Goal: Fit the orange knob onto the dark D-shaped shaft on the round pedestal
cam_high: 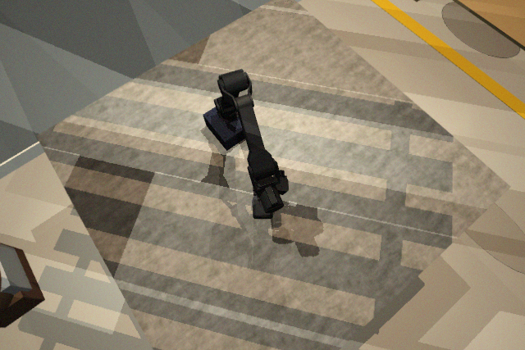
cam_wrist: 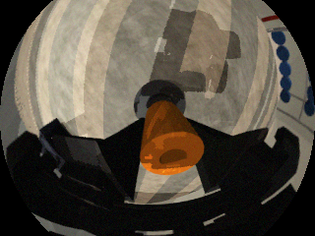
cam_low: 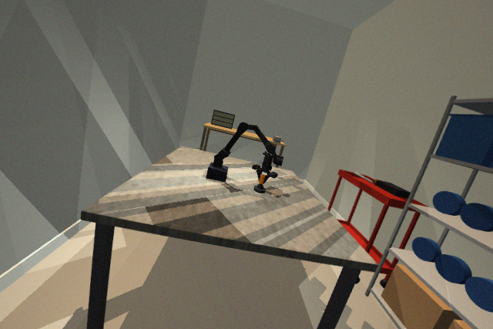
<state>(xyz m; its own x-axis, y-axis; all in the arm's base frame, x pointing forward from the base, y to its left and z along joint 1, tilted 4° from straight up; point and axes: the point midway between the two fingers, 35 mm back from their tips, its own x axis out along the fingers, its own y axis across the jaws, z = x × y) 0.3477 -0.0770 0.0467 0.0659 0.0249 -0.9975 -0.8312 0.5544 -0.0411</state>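
Right now my gripper tip is 20 mm below the orange knob. The rest, counted from my gripper tip: round pedestal (40 mm below).
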